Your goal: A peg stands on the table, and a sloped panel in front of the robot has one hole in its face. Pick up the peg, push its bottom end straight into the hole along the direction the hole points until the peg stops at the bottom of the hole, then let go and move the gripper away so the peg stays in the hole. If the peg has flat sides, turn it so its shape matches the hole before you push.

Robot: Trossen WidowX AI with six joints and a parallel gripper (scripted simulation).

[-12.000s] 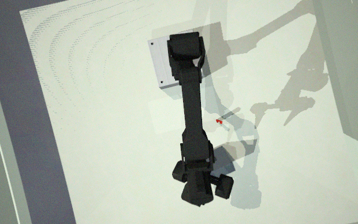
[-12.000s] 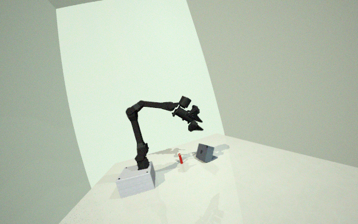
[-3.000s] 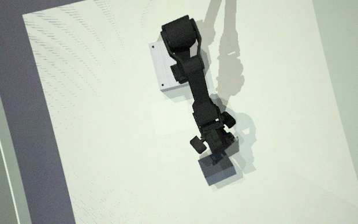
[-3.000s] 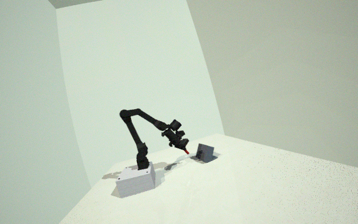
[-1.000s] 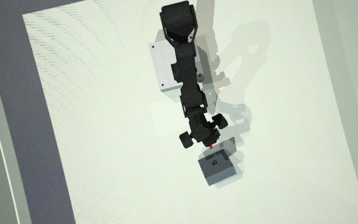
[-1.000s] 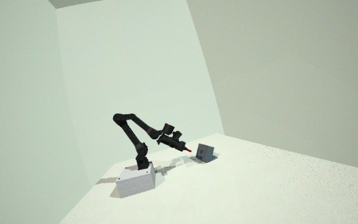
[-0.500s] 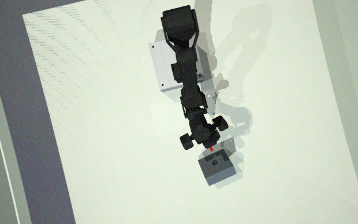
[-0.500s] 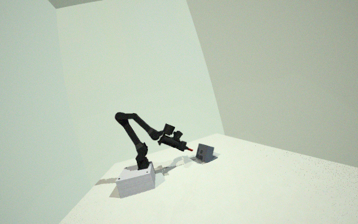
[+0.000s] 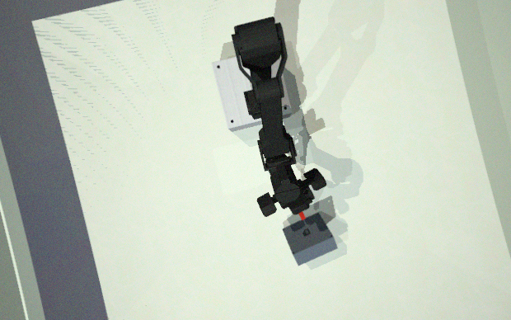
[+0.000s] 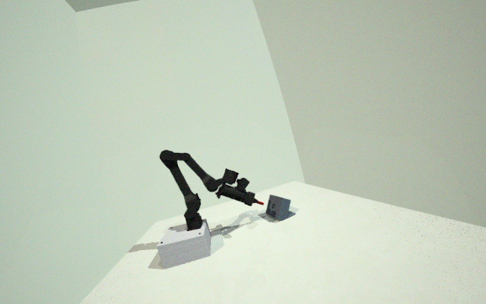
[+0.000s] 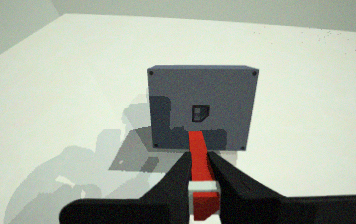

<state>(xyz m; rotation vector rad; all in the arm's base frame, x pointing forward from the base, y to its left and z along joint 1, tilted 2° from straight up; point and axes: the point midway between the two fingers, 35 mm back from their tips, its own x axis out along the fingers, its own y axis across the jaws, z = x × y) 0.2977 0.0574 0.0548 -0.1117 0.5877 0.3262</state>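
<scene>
Right now the panel is 10 cm ahead of my gripper tip, 7 cm below it and 2 cm to the left of it. From my gripper tip the other things lie so: peg 1 cm behind, 1 cm above.
</scene>
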